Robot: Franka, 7 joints.
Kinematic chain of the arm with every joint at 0, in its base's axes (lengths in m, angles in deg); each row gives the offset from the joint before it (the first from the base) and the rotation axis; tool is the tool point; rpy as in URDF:
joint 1: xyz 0 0 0.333 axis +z
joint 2: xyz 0 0 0 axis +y
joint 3: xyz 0 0 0.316 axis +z
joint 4: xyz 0.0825 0 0 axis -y
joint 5: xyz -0.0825 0 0.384 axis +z
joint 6: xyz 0 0 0 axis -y
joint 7: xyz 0.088 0 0 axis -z
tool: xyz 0 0 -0.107 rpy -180 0 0
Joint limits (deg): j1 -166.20..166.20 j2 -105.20..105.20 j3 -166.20..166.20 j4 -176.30..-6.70 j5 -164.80..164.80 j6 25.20..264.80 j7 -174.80..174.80
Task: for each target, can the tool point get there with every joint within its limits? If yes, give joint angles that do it. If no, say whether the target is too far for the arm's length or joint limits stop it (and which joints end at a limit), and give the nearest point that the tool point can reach.
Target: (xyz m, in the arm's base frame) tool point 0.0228 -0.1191 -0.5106
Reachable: no: joint limits stop it (at a limit: joint 2) | nearest point 0.0301 -0.1575 -0.3463 | short by 0.169 m
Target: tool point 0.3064 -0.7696 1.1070
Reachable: no: too far | nearest point 0.2319 -0.5824 0.9187 | short by 0.276 m
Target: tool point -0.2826 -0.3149 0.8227
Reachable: yes | joints 14.43 -5.13 -123.58 -60.77 108.91 246.50 84.09
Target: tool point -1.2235 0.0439 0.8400
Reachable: no: too far | nearest point -0.7921 0.0284 0.6612 | short by 0.467 m
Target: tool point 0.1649 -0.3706 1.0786
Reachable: yes | joints -31.96 12.13 -62.05 -36.34 134.07 113.42 23.67
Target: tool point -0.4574 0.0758 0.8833
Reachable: yes | joints -90.90 9.06 -122.18 -81.24 122.57 64.06 -146.67
